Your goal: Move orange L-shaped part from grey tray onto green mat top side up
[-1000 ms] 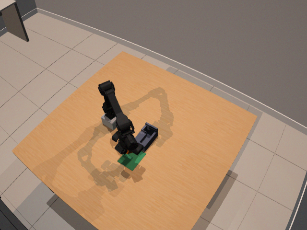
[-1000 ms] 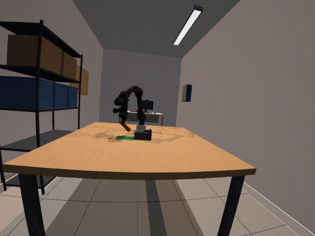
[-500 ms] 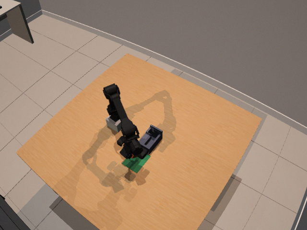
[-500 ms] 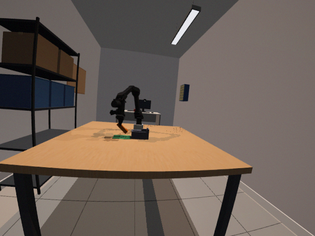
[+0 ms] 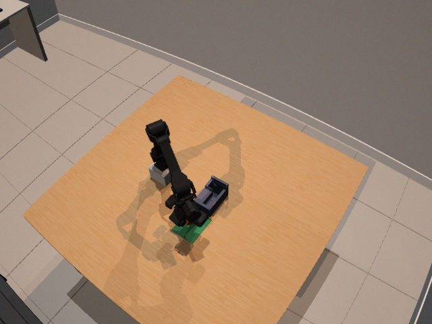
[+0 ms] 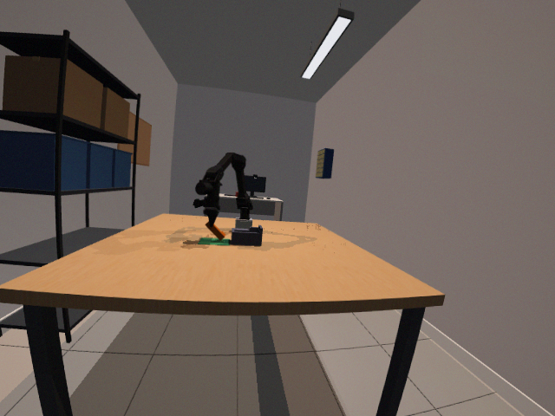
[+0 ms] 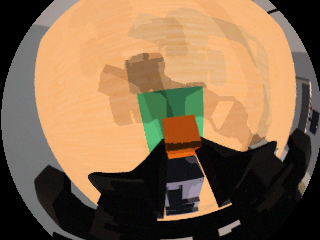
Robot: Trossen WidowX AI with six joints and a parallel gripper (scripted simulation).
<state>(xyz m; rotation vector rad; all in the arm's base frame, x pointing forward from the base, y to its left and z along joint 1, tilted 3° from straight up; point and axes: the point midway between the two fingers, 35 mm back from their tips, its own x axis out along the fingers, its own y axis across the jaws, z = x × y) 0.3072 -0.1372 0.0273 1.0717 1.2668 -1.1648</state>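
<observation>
Now: the orange L-shaped part 20 mm behind my gripper tip, 30 mm to the left of it and 30 mm below it. From my gripper tip the other things lie so: green mat (10 mm behind, 20 mm to the left, 90 mm below).
</observation>
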